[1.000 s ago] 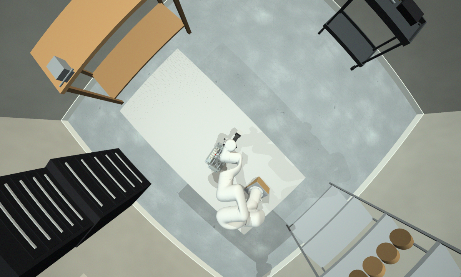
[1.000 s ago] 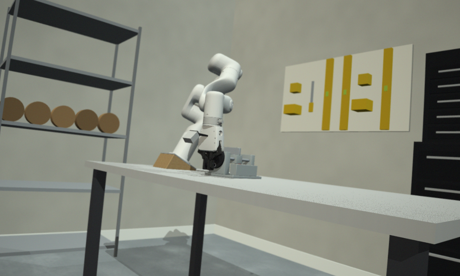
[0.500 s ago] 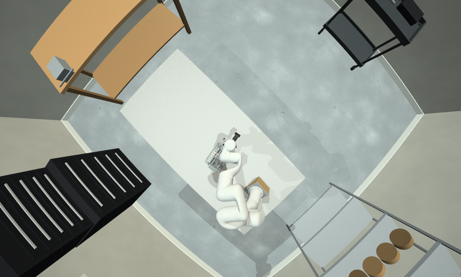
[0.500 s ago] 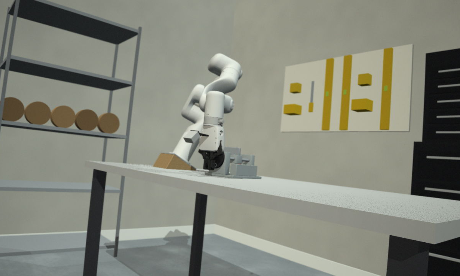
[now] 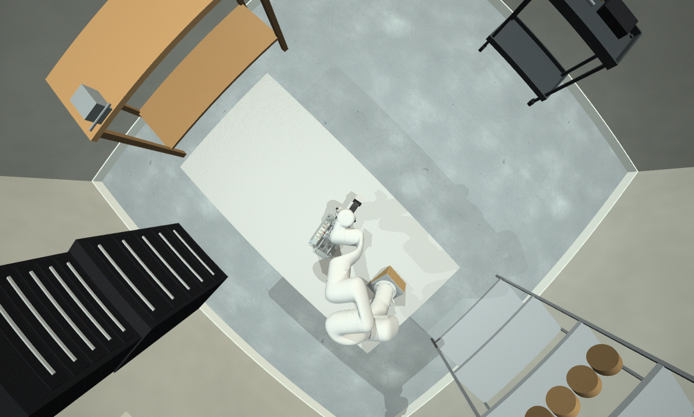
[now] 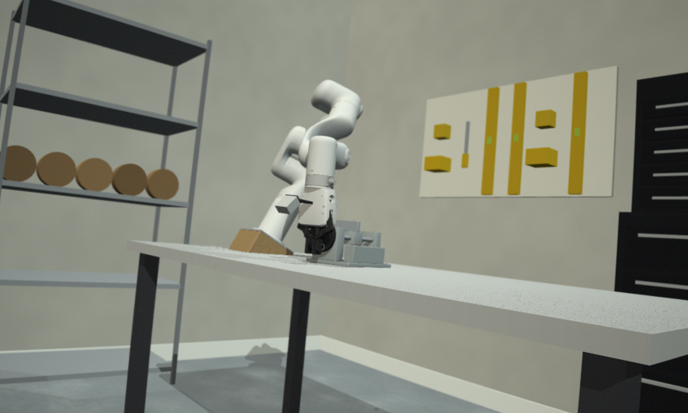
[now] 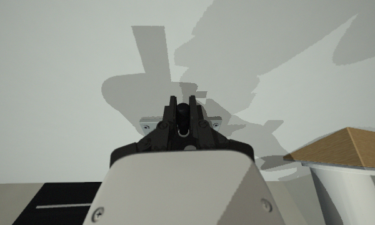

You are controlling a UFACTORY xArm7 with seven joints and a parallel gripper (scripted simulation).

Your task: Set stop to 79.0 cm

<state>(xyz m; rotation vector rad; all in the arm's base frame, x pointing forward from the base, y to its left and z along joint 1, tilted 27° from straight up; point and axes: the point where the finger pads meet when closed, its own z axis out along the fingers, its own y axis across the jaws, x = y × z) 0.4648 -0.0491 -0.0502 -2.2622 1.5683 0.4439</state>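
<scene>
Right now the black handwheel is 20 mm to the left of my hand, 10 mm behind it and 10 mm above it.
</scene>
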